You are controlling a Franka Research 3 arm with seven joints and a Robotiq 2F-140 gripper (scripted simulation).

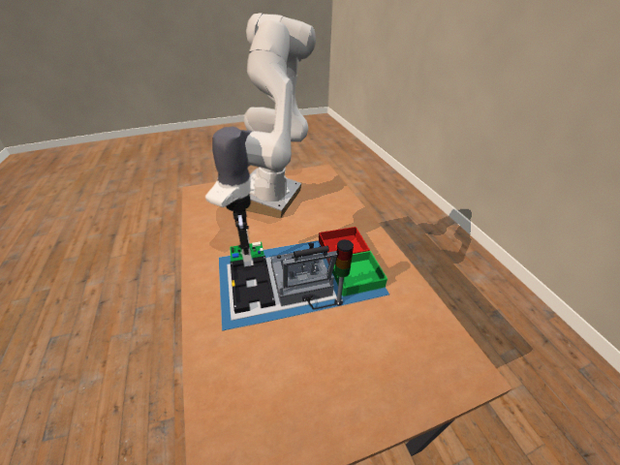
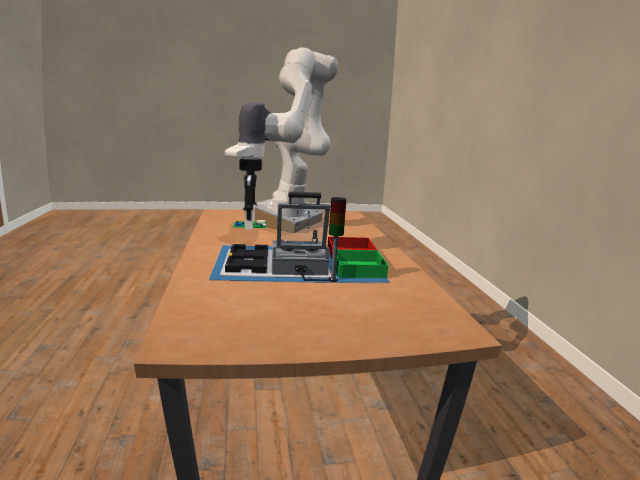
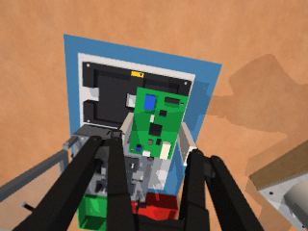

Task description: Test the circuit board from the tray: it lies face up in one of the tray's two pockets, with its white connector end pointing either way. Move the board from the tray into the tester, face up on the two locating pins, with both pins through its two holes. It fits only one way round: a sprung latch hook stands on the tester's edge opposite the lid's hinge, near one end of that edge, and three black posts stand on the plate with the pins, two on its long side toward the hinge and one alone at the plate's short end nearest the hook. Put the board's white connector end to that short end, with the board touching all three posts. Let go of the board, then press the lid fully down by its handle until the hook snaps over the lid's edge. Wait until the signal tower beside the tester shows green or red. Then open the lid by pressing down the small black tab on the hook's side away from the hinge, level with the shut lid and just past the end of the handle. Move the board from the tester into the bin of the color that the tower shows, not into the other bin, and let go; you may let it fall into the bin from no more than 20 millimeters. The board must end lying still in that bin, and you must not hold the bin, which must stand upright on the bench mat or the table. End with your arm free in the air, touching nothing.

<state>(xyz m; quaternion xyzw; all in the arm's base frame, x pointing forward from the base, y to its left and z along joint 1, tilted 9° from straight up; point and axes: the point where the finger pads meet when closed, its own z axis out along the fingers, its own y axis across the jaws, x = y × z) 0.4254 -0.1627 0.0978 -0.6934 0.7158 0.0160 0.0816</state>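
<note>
Right now my hand is 70 mm short of the dark plate, 170 mm to the right of it and 70 mm above it. The rest, counted from my hand: tester lid: 190 mm ahead, 170 mm to the left, 40 mm above; green circuit board: 20 mm below; red bin: 40 mm behind, 370 mm to the left, 130 mm below.
</note>
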